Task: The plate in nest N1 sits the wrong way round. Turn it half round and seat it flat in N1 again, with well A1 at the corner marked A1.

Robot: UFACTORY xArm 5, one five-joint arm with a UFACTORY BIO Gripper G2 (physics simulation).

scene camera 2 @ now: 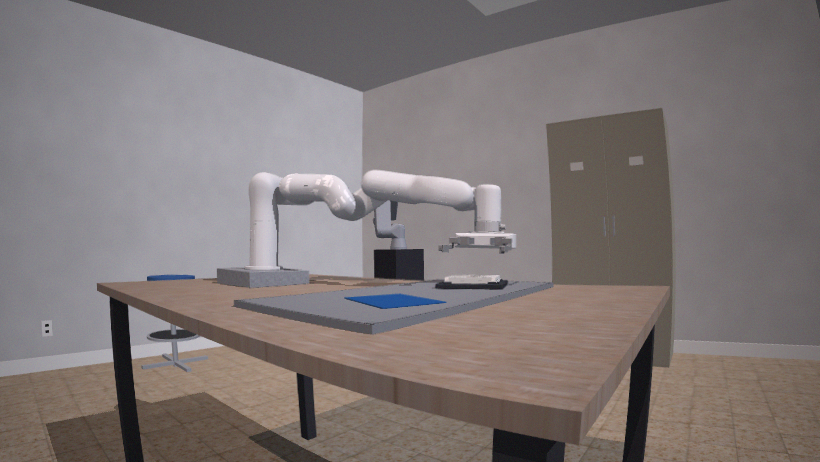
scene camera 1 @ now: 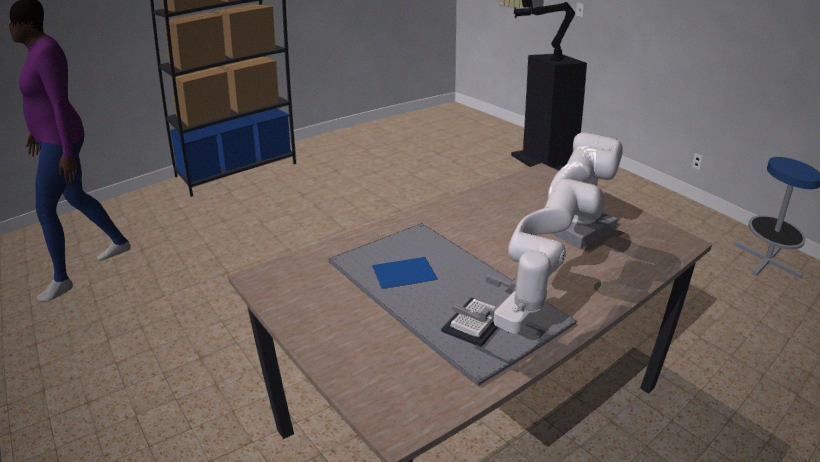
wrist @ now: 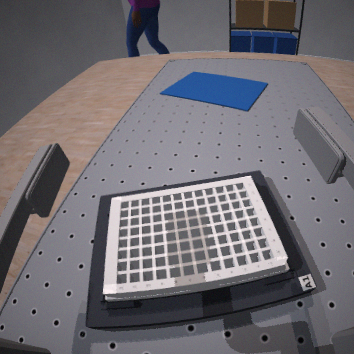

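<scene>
The white plate lies in the dark nest N1. In the wrist view, faint marks run along its near and right edges, meeting at the corner beside the A1 label; they are too small to read. It looks roughly level, its outline within the nest's outline, but whether its skirt is fully down all round cannot be told. My gripper is open and empty, well above the plate, its two fingers wide to either side of it, touching nothing.
The nest stands on a grey perforated board. A blue flat pad lies farther along the board. A person is beyond the table, near a shelf rack.
</scene>
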